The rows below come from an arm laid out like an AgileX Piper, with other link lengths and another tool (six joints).
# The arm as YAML. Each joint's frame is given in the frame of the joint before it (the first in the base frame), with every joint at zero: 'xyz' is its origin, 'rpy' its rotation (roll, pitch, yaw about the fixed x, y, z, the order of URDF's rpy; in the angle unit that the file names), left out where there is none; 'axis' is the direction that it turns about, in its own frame. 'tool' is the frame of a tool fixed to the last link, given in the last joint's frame.
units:
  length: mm
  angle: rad
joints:
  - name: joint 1
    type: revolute
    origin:
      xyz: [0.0, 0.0, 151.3]
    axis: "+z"
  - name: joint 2
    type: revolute
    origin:
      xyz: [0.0, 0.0, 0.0]
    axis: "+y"
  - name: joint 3
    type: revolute
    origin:
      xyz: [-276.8, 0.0, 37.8]
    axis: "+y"
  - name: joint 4
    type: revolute
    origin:
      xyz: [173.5, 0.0, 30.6]
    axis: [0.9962, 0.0, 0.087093]
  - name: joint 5
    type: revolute
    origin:
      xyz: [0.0, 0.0, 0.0]
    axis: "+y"
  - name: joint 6
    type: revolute
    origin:
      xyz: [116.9, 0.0, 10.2]
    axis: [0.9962, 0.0, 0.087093]
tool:
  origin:
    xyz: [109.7, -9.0, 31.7]
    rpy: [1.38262, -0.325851, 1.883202]
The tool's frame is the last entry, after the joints.
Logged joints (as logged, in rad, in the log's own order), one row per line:
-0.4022, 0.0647, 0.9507, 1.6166, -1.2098, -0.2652
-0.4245, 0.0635, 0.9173, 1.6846, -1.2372, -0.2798
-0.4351, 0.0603, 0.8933, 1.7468, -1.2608, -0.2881
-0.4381, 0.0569, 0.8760, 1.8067, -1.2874, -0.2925
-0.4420, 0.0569, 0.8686, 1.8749, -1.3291, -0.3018
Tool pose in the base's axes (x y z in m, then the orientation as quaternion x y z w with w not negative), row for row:
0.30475, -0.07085, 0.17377, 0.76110, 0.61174, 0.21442, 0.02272
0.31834, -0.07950, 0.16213, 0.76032, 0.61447, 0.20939, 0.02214
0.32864, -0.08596, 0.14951, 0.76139, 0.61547, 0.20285, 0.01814
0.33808, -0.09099, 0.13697, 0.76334, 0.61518, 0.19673, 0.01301
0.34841, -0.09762, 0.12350, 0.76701, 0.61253, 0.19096, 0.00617
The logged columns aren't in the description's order. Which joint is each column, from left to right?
Columns, left to right: joint 6, joint 4, joint 5, joint 2, joint 3, joint 1.
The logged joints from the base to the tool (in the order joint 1, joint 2, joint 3, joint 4, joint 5, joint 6), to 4 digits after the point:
-0.2652, 1.6166, -1.2098, 0.0647, 0.9507, -0.4022
-0.2798, 1.6846, -1.2372, 0.0635, 0.9173, -0.4245
-0.2881, 1.7468, -1.2608, 0.0603, 0.8933, -0.4351
-0.2925, 1.8067, -1.2874, 0.0569, 0.8760, -0.4381
-0.3018, 1.8749, -1.3291, 0.0569, 0.8686, -0.4420

